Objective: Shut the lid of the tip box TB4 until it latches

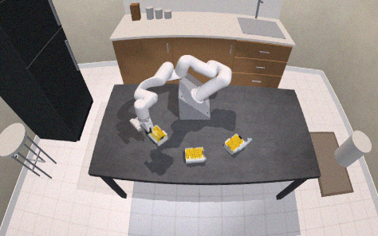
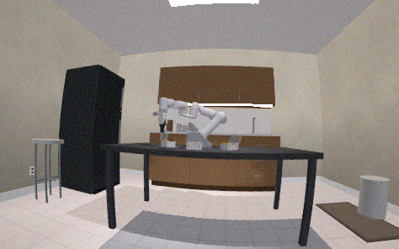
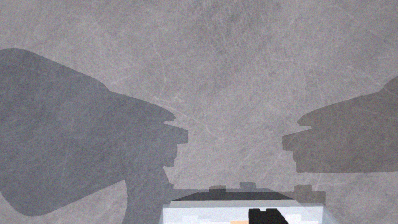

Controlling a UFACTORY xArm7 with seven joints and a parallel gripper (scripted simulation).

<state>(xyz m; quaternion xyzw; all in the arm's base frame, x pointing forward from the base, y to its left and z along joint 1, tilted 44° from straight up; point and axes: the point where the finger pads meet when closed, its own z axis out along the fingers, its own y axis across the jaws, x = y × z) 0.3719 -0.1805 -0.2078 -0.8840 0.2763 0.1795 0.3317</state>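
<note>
The yellow rack lies 5 cm behind my hand, 4 cm to the left of it and 9 cm below it. The rest, counted from my hand: white label (10 cm behind, 7 cm to the left, 15 cm below); then tip box lid (2 cm behind, 63 cm to the left, 5 cm below).
</note>
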